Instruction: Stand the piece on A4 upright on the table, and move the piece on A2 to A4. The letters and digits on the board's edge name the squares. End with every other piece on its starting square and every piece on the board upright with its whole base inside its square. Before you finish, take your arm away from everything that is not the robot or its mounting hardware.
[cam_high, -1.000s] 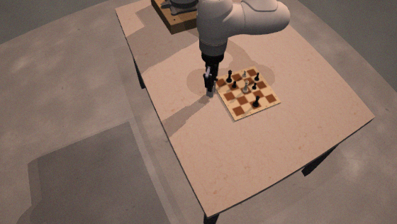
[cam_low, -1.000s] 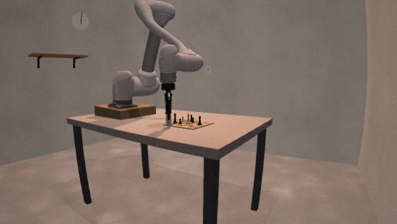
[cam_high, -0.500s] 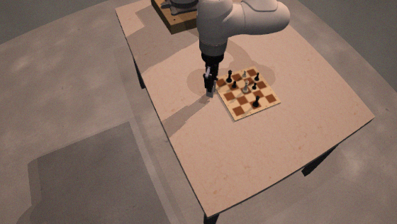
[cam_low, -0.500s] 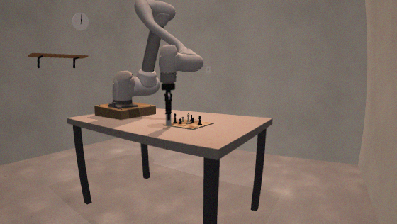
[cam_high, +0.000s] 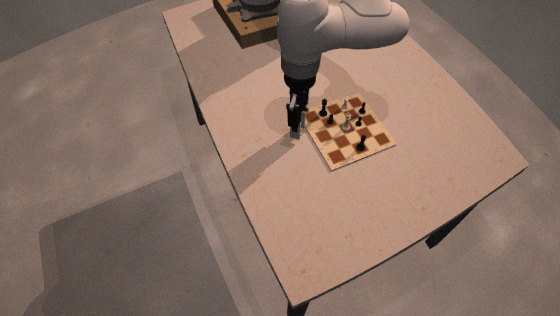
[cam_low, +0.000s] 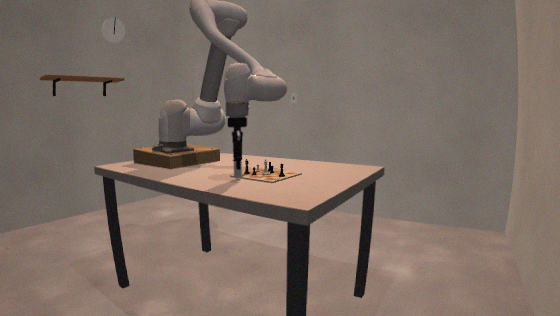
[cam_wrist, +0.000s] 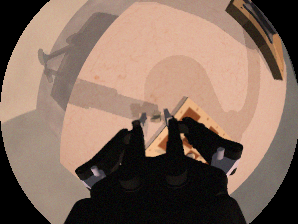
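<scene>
The small white piece is 50 mm behind my hand, 170 mm to the left of it and 30 mm below it. Also, from my hand: chessboard (20 mm ahead, 140 mm to the left, 40 mm below).
</scene>
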